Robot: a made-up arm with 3 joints.
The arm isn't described. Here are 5 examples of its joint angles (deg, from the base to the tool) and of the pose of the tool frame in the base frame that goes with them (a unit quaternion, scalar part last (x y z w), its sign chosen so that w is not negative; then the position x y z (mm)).
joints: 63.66 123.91 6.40
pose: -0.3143 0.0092 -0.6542 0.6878 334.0 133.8 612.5
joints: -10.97 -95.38 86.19
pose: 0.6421 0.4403 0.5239 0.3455 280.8 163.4 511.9
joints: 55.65 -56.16 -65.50
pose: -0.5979 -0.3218 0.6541 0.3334 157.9 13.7 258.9
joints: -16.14 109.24 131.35
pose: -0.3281 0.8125 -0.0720 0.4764 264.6 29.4 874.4
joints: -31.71 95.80 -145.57
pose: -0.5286 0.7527 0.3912 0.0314 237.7 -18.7 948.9
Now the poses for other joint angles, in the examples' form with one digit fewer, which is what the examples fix.
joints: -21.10 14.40 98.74
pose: -0.591 0.359 -0.677 0.252 298 282 841
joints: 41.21 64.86 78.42
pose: -0.697 0.235 -0.618 0.278 307 279 582
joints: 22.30 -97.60 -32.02
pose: -0.724 -0.478 0.493 0.065 241 43 374
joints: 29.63 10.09 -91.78
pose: -0.170 -0.620 0.243 0.726 274 360 474
